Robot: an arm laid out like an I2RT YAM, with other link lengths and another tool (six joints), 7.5 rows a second.
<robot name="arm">
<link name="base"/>
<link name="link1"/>
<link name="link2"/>
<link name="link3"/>
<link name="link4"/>
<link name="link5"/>
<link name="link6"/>
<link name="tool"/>
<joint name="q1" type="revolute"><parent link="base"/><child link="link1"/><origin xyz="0.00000 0.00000 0.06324"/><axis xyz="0 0 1"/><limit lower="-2.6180" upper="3.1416"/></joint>
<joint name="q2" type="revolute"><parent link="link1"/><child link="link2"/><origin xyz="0.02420 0.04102 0.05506"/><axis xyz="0 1 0"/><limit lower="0.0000" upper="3.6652"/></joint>
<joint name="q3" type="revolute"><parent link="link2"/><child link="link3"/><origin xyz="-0.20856 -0.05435 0.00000"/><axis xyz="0 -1 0"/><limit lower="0.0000" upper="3.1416"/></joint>
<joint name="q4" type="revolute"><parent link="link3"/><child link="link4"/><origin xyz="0.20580 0.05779 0.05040"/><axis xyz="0 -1 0"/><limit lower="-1.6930" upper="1.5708"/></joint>
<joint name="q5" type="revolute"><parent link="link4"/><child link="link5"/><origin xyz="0.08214 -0.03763 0.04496"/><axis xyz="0 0 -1"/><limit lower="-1.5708" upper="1.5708"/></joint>
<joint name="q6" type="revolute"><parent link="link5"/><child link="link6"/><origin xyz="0.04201 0.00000 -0.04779"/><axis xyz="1 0 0"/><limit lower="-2.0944" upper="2.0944"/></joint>
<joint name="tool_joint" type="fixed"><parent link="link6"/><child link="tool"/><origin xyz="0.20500 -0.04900 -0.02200" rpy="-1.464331 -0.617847 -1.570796"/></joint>
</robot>
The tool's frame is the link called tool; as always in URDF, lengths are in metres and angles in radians.
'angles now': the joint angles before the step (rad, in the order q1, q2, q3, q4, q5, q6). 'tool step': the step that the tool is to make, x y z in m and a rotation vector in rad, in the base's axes. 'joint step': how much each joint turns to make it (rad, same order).
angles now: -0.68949, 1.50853, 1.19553, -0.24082, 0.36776, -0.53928
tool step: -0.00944, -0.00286, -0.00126, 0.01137, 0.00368, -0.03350
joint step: -0.00984, 0.00441, 0.01660, -0.02941, 0.01661, 0.01937
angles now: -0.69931, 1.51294, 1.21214, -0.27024, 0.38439, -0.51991
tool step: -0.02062, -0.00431, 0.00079, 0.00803, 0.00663, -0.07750
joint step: -0.01175, 0.00306, 0.02475, -0.04844, 0.05384, 0.04123
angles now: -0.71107, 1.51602, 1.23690, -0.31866, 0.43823, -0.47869
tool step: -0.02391, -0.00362, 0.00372, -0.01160, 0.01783, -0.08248
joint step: -0.00983, -0.00498, 0.00758, -0.03104, 0.07135, 0.02769
